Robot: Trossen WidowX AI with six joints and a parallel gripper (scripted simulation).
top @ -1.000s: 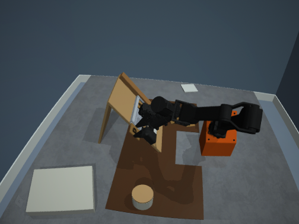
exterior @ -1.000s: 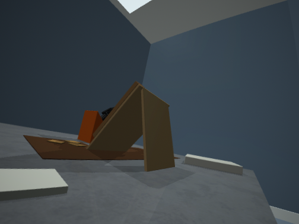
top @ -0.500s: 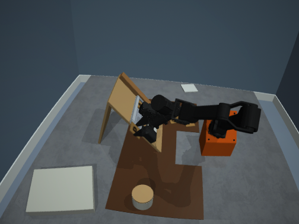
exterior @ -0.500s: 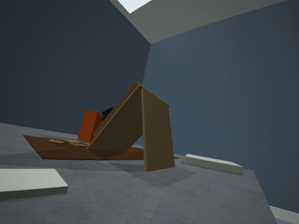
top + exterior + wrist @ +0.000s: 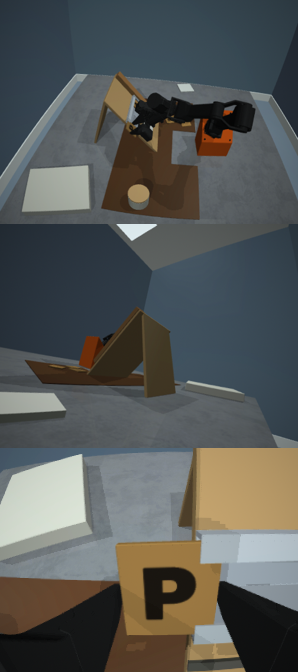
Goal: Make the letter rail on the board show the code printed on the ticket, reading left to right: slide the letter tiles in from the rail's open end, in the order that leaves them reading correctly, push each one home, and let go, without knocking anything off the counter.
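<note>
Right now my gripper tip is 15 cm to the left of the white ticket, 9 cm above it and 4 cm past it. From my gripper tip the other things lie so: brown mat (15 cm below, 15 cm behind, 9 cm to the right); white slab (31 cm to the left, 24 cm ahead, 14 cm below); tile marked p (right at my gripper tip).
</note>
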